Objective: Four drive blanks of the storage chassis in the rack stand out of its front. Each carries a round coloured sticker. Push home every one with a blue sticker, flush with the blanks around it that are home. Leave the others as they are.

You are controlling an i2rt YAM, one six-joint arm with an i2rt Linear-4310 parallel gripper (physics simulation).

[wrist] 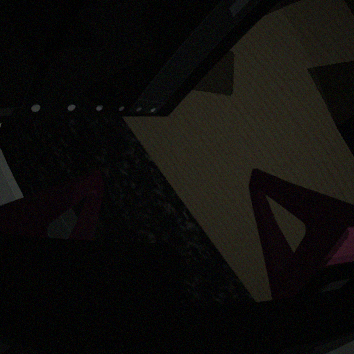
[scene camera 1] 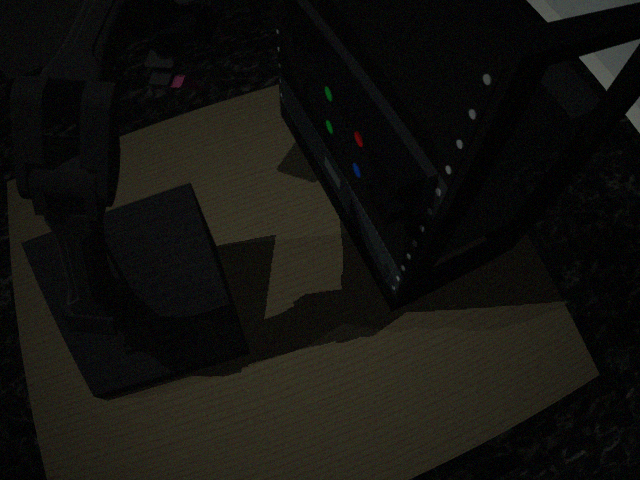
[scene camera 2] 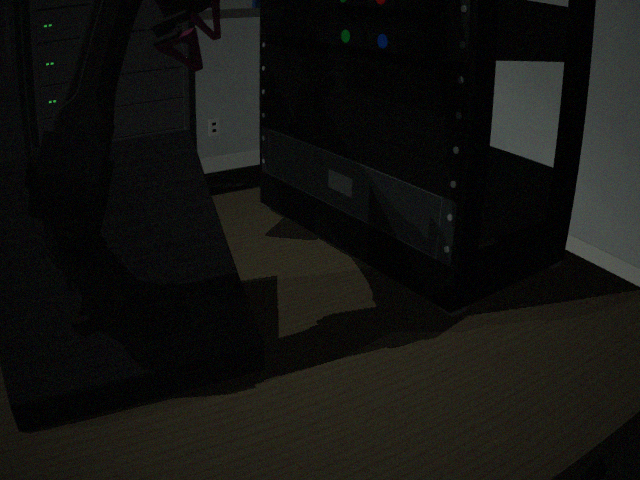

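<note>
The dark rack (scene camera 1: 509, 227) (scene camera 2: 356, 248) (wrist: 160, 111) holds the storage chassis. Four round stickers show on its front: a blue sticker (scene camera 1: 356, 169) (scene camera 2: 382, 40), a red sticker (scene camera 1: 358, 138) (scene camera 2: 381, 1) above it, a lower green sticker (scene camera 1: 329, 126) (scene camera 2: 345, 35) and an upper green sticker (scene camera 1: 328, 93). The blanks' edges are too dark to tell how far each stands out. My gripper (scene camera 2: 208, 52) (wrist: 175, 176) is open and empty, with dark red fingers, off to the left of the rack front and apart from it. In scene camera 1 its fingers are mostly lost in the dark.
The arm stands on a dark block (scene camera 1: 170, 248) (scene camera 2: 155, 206) in front of the rack, on a wood-coloured floor panel (scene camera 1: 310, 413) (scene camera 2: 413, 413) (wrist: 200, 150). A light grey panel (scene camera 2: 356, 193) spans the rack's bottom. Another cabinet with green lights (scene camera 2: 155, 87) stands behind the arm.
</note>
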